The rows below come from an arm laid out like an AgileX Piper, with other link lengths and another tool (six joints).
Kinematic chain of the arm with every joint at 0, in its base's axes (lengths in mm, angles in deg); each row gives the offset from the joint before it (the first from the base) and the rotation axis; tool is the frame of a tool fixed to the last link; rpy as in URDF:
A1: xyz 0 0 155 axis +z
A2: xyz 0 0 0 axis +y
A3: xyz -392.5 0 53.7 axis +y
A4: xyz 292.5 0 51.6 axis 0.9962 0 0.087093
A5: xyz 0 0 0 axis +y
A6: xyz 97 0 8.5 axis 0.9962 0 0.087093
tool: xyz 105.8 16 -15.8 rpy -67.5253 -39.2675 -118.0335
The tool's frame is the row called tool.
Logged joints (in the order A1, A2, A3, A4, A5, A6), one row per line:
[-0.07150 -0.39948 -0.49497 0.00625 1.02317 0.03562]
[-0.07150 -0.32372 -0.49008 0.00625 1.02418 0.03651]
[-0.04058 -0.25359 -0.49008 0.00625 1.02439 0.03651]
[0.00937 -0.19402 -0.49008 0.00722 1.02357 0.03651]
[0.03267 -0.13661 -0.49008 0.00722 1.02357 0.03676]
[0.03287 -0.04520 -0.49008 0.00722 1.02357 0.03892]
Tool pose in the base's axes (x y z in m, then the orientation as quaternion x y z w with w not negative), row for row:
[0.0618 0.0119 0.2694 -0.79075 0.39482 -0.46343 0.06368]
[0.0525 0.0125 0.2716 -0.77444 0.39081 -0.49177 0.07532]
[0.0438 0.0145 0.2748 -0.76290 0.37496 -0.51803 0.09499]
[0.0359 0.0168 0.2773 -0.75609 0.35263 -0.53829 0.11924]
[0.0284 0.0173 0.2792 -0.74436 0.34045 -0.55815 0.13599]
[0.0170 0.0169 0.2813 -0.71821 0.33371 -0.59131 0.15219]
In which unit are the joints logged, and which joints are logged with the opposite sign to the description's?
The joints are logged in radians. Opposite sign: A2, A6.
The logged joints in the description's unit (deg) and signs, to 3 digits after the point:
[-4.097 22.889 -28.360 0.358 58.623 -2.041]
[-4.097 18.548 -28.080 0.358 58.681 -2.092]
[-2.325 14.530 -28.080 0.358 58.693 -2.092]
[0.537 11.117 -28.080 0.414 58.646 -2.092]
[1.872 7.827 -28.080 0.414 58.646 -2.106]
[1.883 2.590 -28.080 0.414 58.646 -2.230]

